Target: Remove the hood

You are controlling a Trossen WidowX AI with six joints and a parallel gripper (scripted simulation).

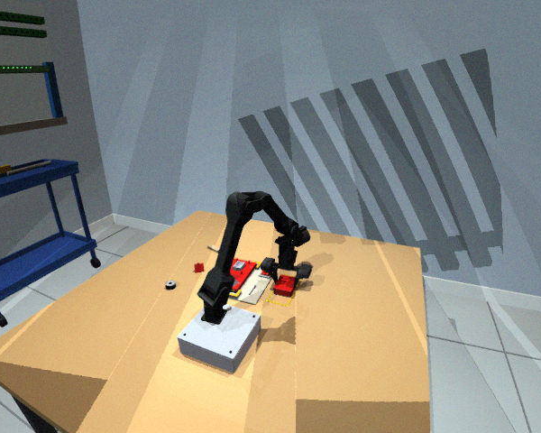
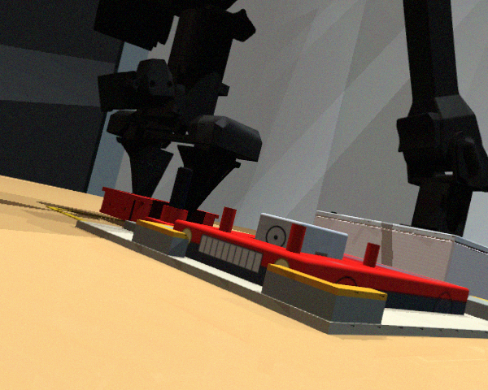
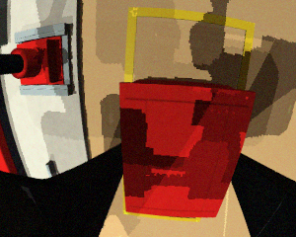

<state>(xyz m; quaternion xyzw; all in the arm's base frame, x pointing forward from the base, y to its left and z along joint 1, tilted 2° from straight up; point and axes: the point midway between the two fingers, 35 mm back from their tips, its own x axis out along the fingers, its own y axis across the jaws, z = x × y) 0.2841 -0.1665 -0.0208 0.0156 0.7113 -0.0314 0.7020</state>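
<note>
My gripper tip is 1 cm below the red hood. Round my gripper tip: black wheel 12 cm behind, 44 cm to the left, 1 cm below; grey baseplate 2 cm ahead, 20 cm to the left.
</note>
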